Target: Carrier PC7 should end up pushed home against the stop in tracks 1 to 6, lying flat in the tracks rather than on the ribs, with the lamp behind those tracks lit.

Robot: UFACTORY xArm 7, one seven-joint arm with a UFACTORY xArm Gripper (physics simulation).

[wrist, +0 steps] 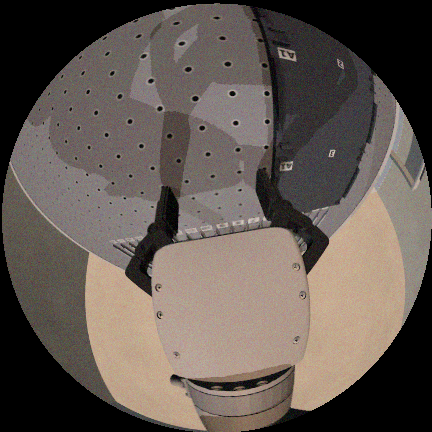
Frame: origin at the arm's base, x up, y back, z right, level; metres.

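Where they show: gripper, fingertip midpoint: [214, 185].
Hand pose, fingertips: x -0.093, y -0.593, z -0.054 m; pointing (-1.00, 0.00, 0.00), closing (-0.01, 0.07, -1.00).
Note:
Each offset is from my fingertips to the centre of the thing. "spot": to the spot under its first point. Level surfaces: height alone.
My gripper [214, 185] is open and empty, its two black fingers apart over the perforated grey plate. A row of narrow ribbed tracks @(spot: dx +0.003, dy -0.089, dz +0.006 m) [215, 231] with small white number labels runs beyond the gripper body, which hides part of it; the numbers are too small to read surely. No label reading PC7 can be made out, so I cannot tell where carrier PC7 is. A lit lamp does not show in the wrist view.
A large dark panel @(dx +0.014, dy +0.104, dz -0.113 m) [320, 120] with small white labels, two reading A1, lies right of the fingers; its raised edge is close to the right finger. The perforated grey plate @(dx +0.000 m) [117, 170] extends left, with shadows across it. Tan floor [360, 280] shows beyond the plate.

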